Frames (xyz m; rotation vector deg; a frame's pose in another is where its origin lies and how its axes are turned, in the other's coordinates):
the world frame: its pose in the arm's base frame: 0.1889 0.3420 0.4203 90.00 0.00 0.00
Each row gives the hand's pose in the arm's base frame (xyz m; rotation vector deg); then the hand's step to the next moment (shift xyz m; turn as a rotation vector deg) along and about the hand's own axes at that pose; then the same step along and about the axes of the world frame.
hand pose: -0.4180 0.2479 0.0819 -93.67 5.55 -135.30
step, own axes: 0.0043 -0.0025 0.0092 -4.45 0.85 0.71
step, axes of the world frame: 0.0067 0.0078 -0.0022 2.27 -3.96 -0.39
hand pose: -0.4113 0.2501 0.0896 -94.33 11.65 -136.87
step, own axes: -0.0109 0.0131 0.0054 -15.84 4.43 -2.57
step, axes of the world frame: 0.0102 -0.0111 0.0096 3.49 -16.28 0.07
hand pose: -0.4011 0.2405 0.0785 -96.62 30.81 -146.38
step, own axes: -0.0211 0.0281 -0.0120 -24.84 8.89 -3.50
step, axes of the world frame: -0.0066 -0.0314 0.0187 5.64 -25.93 2.07
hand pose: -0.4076 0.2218 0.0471 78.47 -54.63 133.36
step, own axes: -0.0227 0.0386 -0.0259 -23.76 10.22 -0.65
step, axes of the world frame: -0.0264 -0.0435 0.0096 6.29 -24.58 5.05
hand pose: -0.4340 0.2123 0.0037 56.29 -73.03 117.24
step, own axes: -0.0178 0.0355 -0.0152 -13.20 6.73 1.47
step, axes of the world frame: -0.0205 -0.0372 0.0019 3.26 -13.68 4.90
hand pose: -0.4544 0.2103 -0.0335 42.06 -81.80 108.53
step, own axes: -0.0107 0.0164 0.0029 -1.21 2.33 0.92
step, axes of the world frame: -0.0057 -0.0173 0.0078 -0.98 -2.09 1.55
